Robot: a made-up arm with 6 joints.
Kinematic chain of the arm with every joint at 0, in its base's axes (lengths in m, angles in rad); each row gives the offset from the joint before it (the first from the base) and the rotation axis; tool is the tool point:
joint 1: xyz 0 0 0.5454 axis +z
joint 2: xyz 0.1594 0 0 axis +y
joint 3: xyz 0 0 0.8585 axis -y
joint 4: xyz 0 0 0.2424 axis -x
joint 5: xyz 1.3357 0 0 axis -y
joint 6: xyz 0.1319 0 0 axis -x
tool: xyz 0 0 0
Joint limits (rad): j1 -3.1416..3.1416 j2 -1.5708..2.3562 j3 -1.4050..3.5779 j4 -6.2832..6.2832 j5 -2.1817..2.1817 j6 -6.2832..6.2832
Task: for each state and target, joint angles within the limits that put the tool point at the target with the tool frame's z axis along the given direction. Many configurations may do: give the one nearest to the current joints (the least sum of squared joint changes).
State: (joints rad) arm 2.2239 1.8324 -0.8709 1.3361 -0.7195 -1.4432
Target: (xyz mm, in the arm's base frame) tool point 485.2 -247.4 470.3 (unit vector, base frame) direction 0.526 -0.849 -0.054
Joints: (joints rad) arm 2.4467 2.3373 -1.3513 1.5202 -1.1580 -0.5494
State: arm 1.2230 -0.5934 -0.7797 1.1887 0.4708 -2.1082
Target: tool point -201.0 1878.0 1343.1 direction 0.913 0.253 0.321
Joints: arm 1.6677 0.2855 0.0961 0.9916 0.1677 -2.2141
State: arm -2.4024 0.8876 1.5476 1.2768 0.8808 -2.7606
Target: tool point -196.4 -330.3 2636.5 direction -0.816 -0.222 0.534
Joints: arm -2.2347 0.7074 2.3101 0.7976 0.5438 -3.2857
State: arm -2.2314 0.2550 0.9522 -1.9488 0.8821 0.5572
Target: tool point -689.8 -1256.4 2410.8 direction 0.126 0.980 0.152
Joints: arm -1.9922 0.4127 1.0963 -1.4857 1.0738 0.7595
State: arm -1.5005 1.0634 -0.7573 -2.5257 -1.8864 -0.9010
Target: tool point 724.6 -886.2 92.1 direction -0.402 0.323 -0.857
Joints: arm -0.9920 0.3903 -0.8846 -1.7150 -1.2021 -0.7592
